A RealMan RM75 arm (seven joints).
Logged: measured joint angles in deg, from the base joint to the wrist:
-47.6 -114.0 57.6 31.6 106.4 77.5 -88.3
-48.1 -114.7 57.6 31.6 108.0 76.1 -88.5
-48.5 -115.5 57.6 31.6 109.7 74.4 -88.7
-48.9 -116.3 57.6 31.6 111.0 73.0 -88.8
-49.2 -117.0 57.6 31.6 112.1 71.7 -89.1
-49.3 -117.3 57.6 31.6 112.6 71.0 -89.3
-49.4 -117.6 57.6 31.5 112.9 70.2 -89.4
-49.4 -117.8 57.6 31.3 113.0 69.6 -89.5
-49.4 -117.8 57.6 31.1 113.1 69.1 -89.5
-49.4 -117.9 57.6 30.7 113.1 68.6 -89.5
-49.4 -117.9 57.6 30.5 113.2 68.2 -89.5
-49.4 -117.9 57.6 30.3 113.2 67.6 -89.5
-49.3 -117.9 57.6 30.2 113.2 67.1 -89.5
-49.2 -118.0 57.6 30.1 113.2 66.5 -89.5
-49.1 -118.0 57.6 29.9 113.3 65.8 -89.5
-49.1 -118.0 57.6 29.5 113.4 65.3 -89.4
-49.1 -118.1 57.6 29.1 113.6 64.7 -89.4
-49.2 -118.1 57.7 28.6 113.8 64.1 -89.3
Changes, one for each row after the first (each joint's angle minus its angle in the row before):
-0.5 -0.7 0.0 0.0 1.6 -1.4 -0.2
-0.4 -0.8 0.0 0.0 1.7 -1.7 -0.2
-0.4 -0.8 0.0 0.0 1.3 -1.4 -0.1
-0.3 -0.7 0.0 0.0 1.1 -1.3 -0.3
-0.1 -0.3 0.0 0.0 0.5 -0.7 -0.2
-0.1 -0.3 0.0 -0.1 0.3 -0.8 -0.1
0.0 -0.2 0.0 -0.2 0.1 -0.6 -0.1
0.0 0.0 0.0 -0.2 0.1 -0.5 0.0
0.0 -0.1 0.0 -0.4 0.0 -0.5 0.0
0.0 0.0 0.0 -0.2 0.1 -0.4 0.0
0.0 0.0 0.0 -0.2 0.0 -0.6 0.0
0.1 0.0 0.0 -0.1 0.0 -0.5 0.0
0.1 -0.1 0.0 -0.1 0.0 -0.6 0.0
0.1 0.0 0.0 -0.2 0.1 -0.7 0.0
0.0 0.0 0.0 -0.4 0.1 -0.5 0.1
0.0 -0.1 0.0 -0.4 0.2 -0.6 0.0
-0.1 0.0 0.1 -0.5 0.2 -0.6 0.1

